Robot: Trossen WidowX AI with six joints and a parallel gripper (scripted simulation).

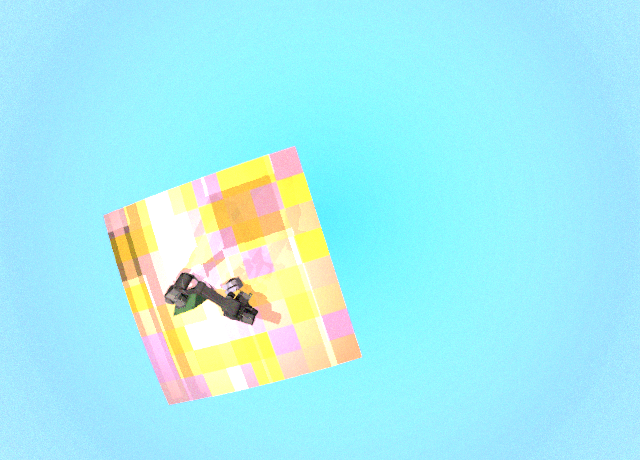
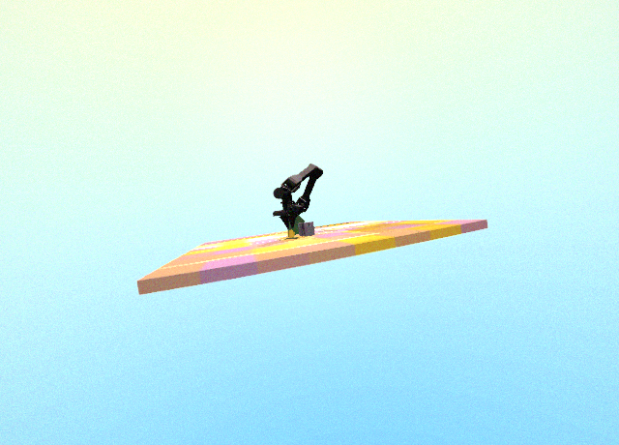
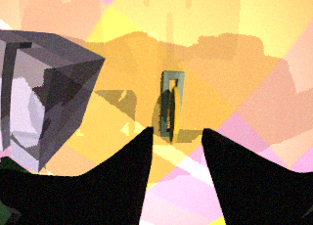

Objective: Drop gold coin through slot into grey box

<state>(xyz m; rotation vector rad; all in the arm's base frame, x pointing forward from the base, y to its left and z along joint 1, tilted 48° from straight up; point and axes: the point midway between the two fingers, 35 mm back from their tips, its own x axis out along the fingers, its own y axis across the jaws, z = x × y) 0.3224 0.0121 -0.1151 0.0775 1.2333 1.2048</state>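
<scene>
My gripper tip is now 3 cm above the coin.
</scene>
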